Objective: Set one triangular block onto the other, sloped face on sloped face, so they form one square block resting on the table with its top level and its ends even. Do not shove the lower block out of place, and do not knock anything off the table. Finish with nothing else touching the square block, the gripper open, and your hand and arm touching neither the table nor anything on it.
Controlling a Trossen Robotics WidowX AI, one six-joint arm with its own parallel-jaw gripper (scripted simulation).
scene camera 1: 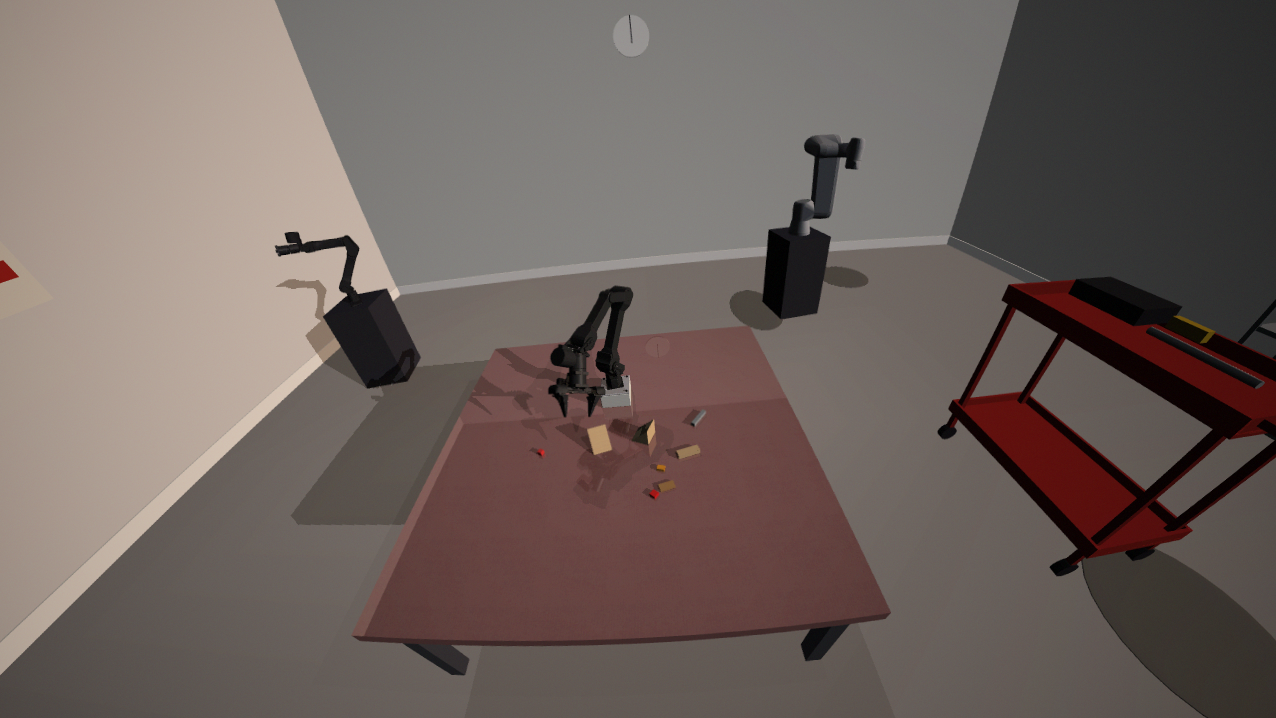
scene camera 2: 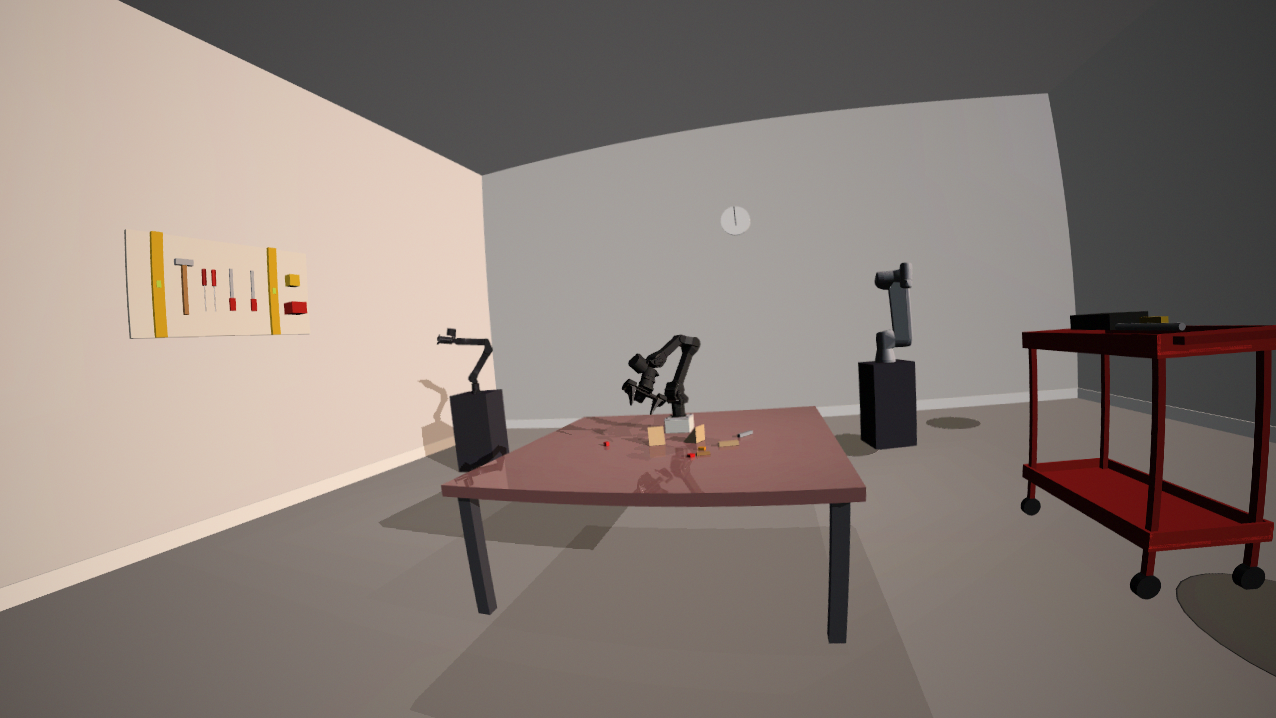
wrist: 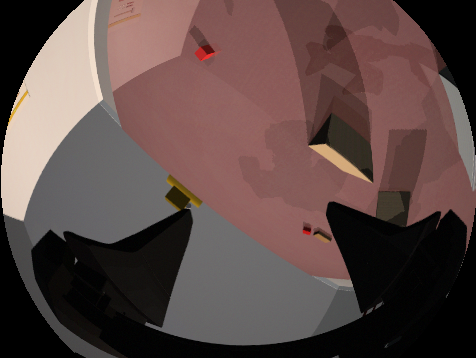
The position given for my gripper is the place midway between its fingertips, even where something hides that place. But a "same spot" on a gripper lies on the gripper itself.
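Scene camera 1 shows my gripper, and so does the wrist view. You can see my gripper in scene camera 2 (pixel 641 409) too. On my gripper, (wrist: pixel 135 276) and (scene camera 1: pixel 561 398) are the same spot.
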